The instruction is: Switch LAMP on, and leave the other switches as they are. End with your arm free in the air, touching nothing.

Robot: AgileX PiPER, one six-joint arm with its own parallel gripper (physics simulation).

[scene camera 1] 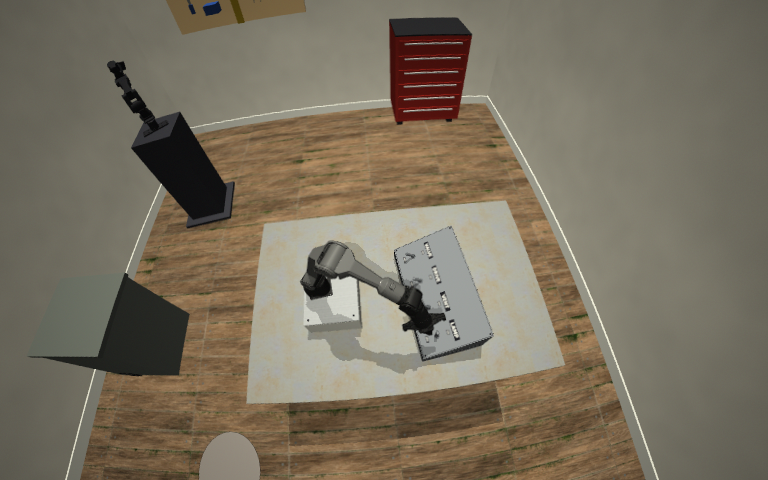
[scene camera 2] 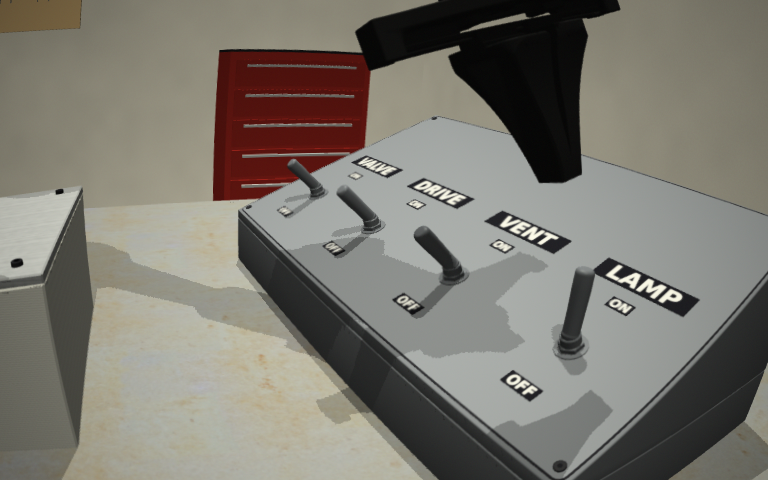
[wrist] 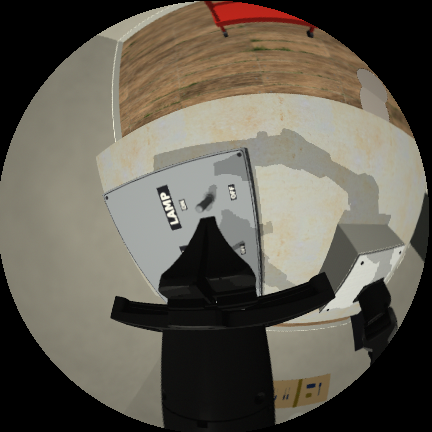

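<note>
There's a lever point(scene camera 2: 423, 235) to be seen, and the gripper point(scene camera 2: 560, 178) as well. You'd also find the gripper point(wrist: 209, 224) in the wrist view.
</note>
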